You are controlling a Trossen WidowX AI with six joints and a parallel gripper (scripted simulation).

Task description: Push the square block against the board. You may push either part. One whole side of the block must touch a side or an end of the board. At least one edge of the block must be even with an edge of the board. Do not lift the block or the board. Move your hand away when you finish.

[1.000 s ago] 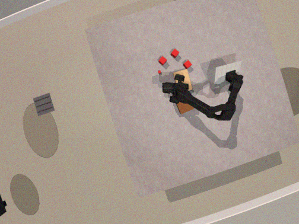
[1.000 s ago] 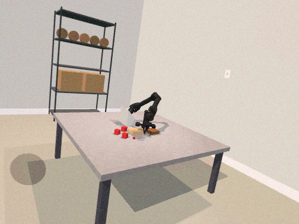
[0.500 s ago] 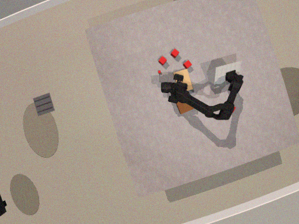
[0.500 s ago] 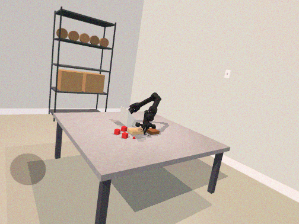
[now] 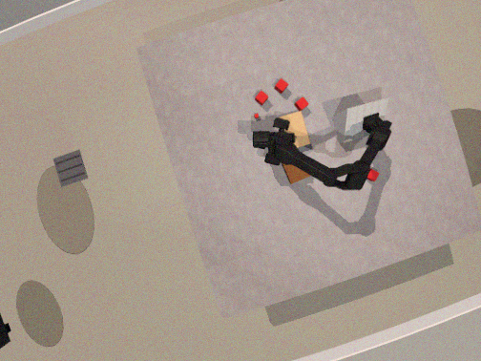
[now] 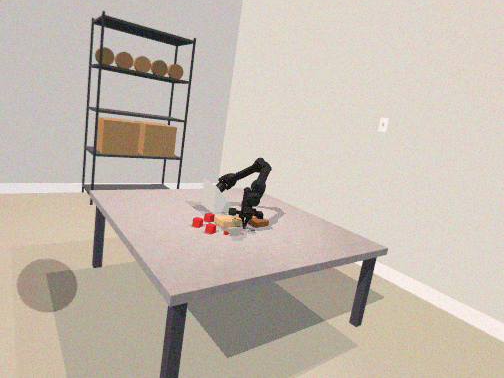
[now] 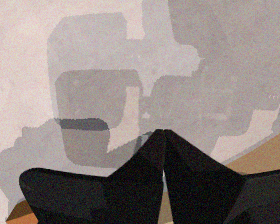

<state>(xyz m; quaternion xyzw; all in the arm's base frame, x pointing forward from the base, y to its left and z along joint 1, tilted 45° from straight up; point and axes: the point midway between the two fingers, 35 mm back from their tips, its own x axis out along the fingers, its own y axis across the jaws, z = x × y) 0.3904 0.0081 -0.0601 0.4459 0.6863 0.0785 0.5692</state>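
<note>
The tan board is 100 mm behind my gripper tip, 30 mm to the right of it and 10 mm above it. Round my gripper tip: red ball 40 mm ahead, 140 mm to the right; then orange square block 60 mm behind, 130 mm to the left, 10 mm above.
</note>
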